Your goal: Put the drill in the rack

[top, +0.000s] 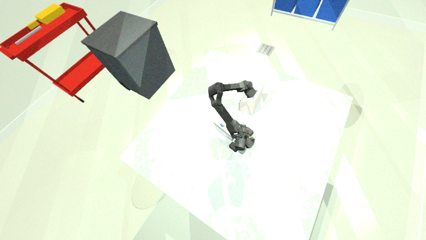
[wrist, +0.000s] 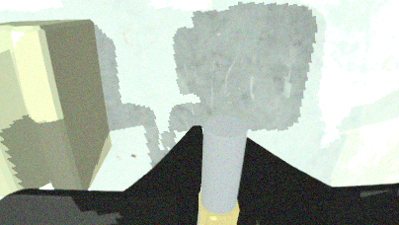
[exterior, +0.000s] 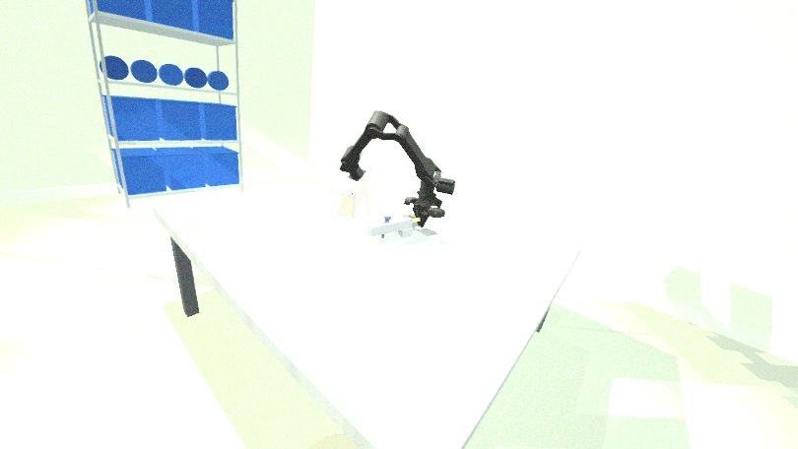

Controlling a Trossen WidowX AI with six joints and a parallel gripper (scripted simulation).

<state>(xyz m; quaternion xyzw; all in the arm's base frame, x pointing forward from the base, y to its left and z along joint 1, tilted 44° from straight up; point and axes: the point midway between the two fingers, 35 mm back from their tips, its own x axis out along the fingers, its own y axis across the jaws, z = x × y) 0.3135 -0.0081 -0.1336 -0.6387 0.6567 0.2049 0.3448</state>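
My gripper tip is now 40 mm to the left of the drill, 30 mm below it and 10 mm past it. Also, from my gripper tip: small blue key: 170 mm to the right, 30 mm behind, 30 mm above; then pale holder block: 150 mm to the right, 30 mm behind, 20 mm above; then olive block: 70 mm behind, 30 mm to the left.
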